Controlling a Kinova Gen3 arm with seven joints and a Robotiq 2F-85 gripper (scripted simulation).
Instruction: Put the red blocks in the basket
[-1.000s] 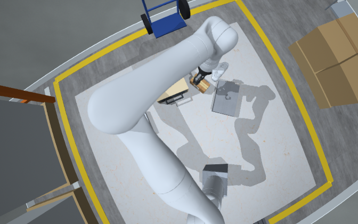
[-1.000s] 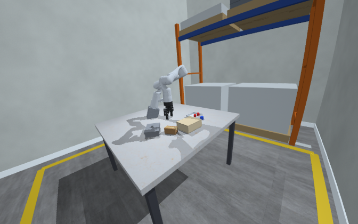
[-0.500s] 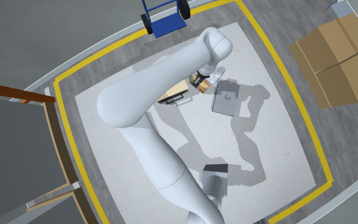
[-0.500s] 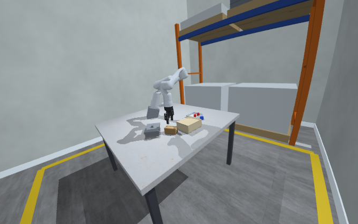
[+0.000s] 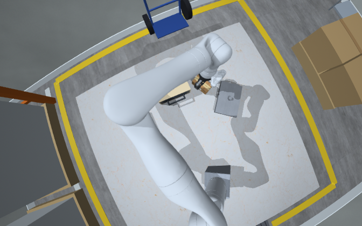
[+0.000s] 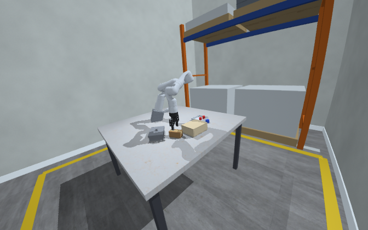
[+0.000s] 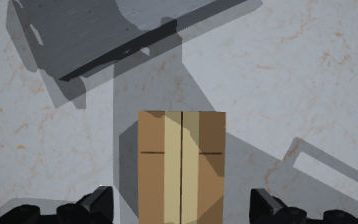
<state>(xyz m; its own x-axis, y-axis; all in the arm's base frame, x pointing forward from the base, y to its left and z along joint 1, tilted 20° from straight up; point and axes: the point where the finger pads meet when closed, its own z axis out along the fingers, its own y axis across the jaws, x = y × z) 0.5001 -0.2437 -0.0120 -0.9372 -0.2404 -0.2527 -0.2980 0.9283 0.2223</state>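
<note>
Now: hand 50 mm above the cardboard box. The rest, counted from my hand: light wooden cabinet (170 mm to the left, 80 mm ahead, 50 mm below); then lid (160 mm behind, 80 mm to the right, 40 mm below); then drawer (170 mm to the left, 70 mm ahead, 50 mm below).
</note>
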